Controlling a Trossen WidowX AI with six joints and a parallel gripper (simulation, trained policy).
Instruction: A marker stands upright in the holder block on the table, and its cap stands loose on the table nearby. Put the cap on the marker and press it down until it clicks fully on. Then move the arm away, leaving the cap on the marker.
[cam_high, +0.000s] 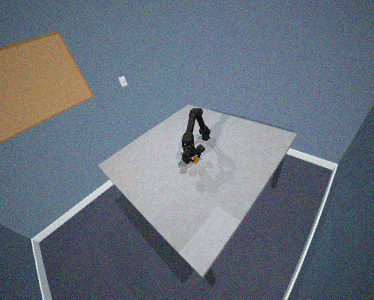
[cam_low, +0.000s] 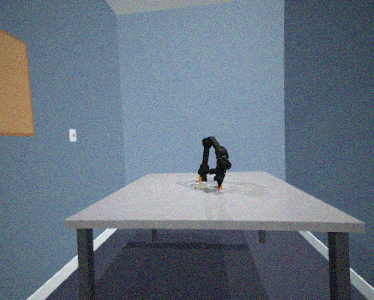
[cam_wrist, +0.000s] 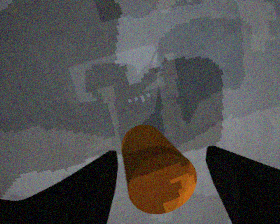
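My gripper tip is 140 mm to the left of the holder block and 30 mm past it. From my gripper tip the other things lie so: orange cap (10 mm ahead).
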